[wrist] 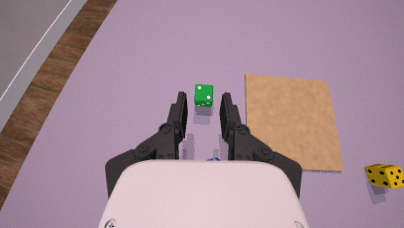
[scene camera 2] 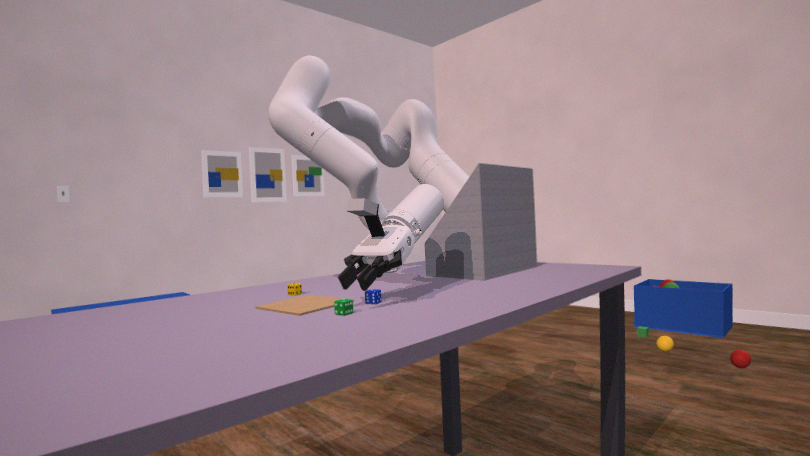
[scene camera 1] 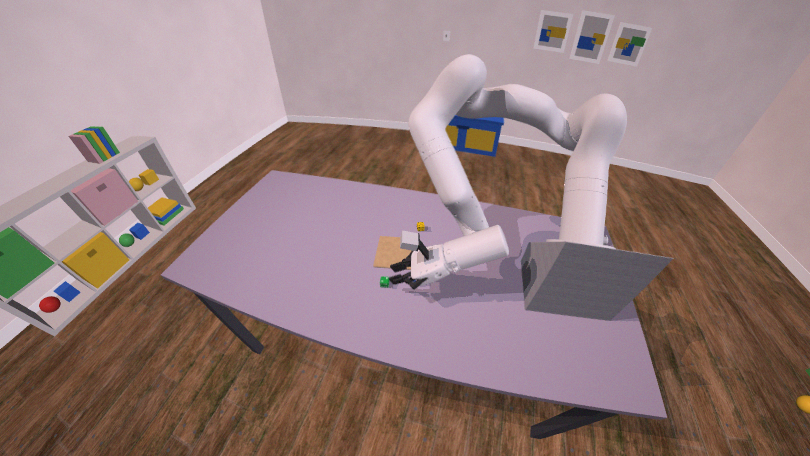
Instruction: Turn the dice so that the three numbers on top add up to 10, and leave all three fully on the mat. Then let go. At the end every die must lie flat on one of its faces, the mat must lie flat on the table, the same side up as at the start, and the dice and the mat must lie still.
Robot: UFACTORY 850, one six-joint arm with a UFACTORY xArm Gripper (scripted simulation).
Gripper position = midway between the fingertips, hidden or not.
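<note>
Scene camera 2 shows the gripper (scene camera 2: 351,284), which appears in the wrist view (wrist: 204,102) and in scene camera 1 (scene camera 1: 391,274) too. With it in the scene is a tan mat (scene camera 2: 307,304) (wrist: 295,117) (scene camera 1: 388,252), visible in the same views as the gripper.
</note>
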